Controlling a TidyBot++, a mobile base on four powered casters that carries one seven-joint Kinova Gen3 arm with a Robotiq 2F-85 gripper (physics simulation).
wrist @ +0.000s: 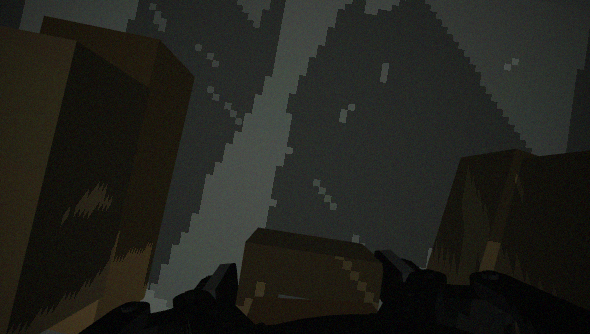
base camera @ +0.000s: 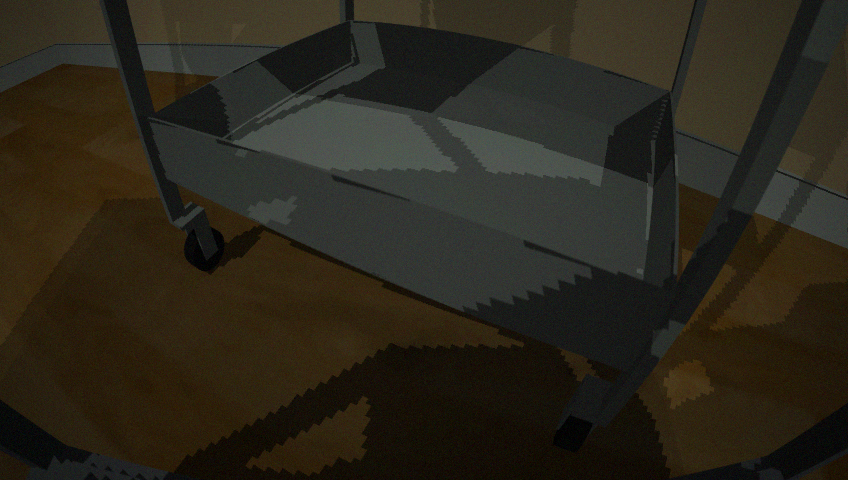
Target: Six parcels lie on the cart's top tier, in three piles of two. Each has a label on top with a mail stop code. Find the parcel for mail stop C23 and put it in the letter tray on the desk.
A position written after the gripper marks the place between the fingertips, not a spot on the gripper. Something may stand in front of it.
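Note:
The wrist view takes in the gripper (wrist: 306,277) together with a cart (wrist: 350,127). In the base camera, the cart (base camera: 539,193) is visible as well.

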